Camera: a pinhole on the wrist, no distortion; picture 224 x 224 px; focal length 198.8 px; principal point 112.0 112.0 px. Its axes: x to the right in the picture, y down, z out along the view. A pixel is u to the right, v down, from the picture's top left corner.
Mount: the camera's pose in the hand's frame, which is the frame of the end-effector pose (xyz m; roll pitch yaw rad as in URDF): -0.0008 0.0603 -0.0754 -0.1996 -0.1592 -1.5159
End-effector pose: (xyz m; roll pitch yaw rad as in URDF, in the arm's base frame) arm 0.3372 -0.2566 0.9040 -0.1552 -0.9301 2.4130
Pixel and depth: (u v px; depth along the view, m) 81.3 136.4 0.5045
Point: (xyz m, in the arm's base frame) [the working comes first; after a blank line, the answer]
In the camera's frame: -0.0779 0.0619 0.5045

0.2925 -0.5915 1.2341
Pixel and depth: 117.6 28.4 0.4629
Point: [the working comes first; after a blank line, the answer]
In the camera's frame: 0.0130 -0.1947 0.4629

0.4947 -0.6415 1.0539
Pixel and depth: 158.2 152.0 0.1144
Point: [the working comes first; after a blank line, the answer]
In the camera's frame: 0.0266 0.0230 0.1144

0.2941 -0.2963 0.9557
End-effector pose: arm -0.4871 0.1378 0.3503 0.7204 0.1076 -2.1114
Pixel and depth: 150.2 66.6 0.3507
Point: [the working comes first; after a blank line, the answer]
In the camera's frame: 0.0674 -0.0801 0.3507

-0.6281 0.2016 0.6012
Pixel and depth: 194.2 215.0 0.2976
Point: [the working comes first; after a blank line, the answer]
In the camera's frame: 0.1231 0.1542 0.2976

-0.7239 0.0141 0.4729
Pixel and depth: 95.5 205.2 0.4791
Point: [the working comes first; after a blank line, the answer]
In the camera's frame: -0.0398 0.2246 0.4791

-0.7380 -0.1158 0.6905
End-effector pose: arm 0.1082 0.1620 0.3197 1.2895 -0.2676 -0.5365
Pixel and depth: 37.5 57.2 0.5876
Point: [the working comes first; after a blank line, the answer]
In the camera's frame: -0.2202 -0.1620 0.5876

-0.2416 -0.0578 0.7790
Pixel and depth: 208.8 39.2 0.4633
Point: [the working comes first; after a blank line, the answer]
In the camera's frame: 0.2256 -0.1697 0.4633

-0.1855 -0.1860 0.3378
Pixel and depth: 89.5 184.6 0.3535
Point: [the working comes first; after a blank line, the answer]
In the camera's frame: -0.0400 0.1291 0.3535

0.1236 -0.0578 0.5825
